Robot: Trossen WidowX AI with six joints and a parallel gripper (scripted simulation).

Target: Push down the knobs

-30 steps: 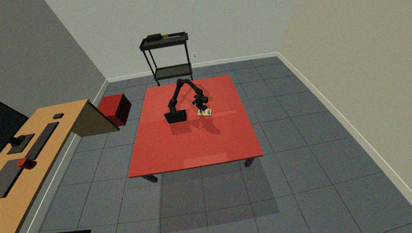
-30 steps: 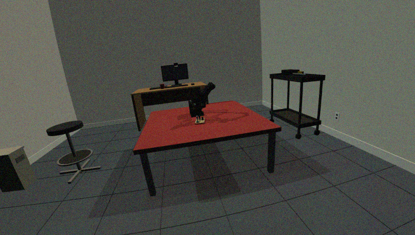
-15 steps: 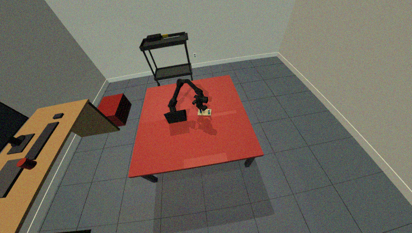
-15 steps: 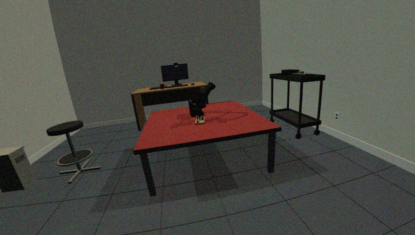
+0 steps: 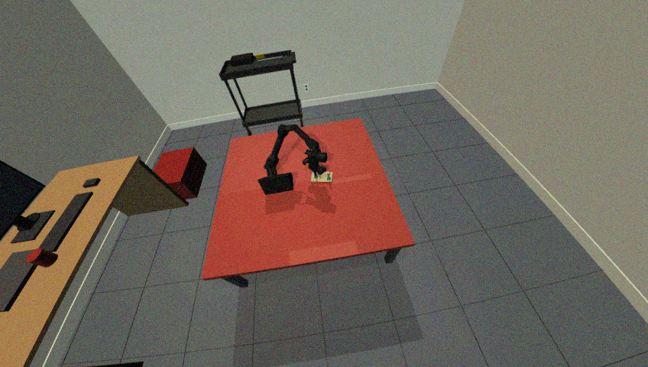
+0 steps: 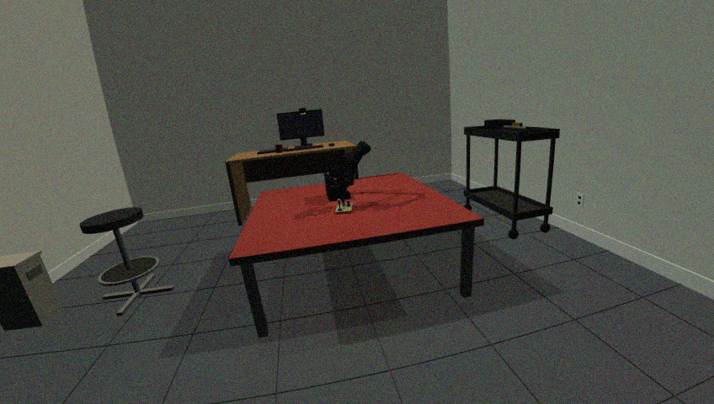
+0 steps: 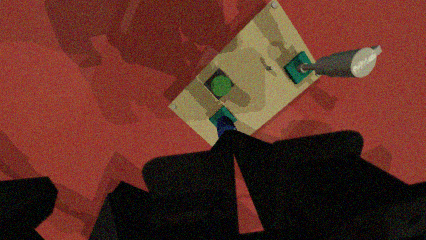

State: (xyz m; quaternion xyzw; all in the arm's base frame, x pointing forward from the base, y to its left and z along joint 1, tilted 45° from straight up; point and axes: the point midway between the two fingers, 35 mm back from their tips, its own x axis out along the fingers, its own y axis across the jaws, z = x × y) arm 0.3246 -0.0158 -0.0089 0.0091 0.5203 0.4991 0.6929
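Now: gripper tip 1 cm above the blue knob. Round my gripper tip: grey knob 10 cm ahead, 3 cm to the right, 1 cm above.
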